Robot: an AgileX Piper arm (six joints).
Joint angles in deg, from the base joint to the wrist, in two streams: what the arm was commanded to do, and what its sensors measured. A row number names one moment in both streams.
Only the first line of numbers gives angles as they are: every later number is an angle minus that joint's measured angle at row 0.
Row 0, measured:
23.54 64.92 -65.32 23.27 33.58 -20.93
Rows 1 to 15, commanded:
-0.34 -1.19 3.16 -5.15 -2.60 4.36
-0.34 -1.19 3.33 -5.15 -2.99 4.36
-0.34 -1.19 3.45 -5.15 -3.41 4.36
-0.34 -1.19 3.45 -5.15 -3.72 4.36
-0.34 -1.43 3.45 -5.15 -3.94 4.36
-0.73 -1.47 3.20 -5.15 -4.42 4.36
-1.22 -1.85 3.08 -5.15 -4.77 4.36
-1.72 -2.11 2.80 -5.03 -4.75 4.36
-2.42 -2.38 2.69 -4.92 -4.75 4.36
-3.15 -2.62 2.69 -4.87 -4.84 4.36
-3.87 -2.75 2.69 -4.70 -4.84 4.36
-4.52 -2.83 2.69 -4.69 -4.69 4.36
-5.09 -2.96 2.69 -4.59 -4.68 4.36
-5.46 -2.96 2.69 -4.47 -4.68 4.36
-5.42 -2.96 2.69 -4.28 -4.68 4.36
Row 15, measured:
-4.07 -2.46 3.12 -4.50 -4.12 4.03
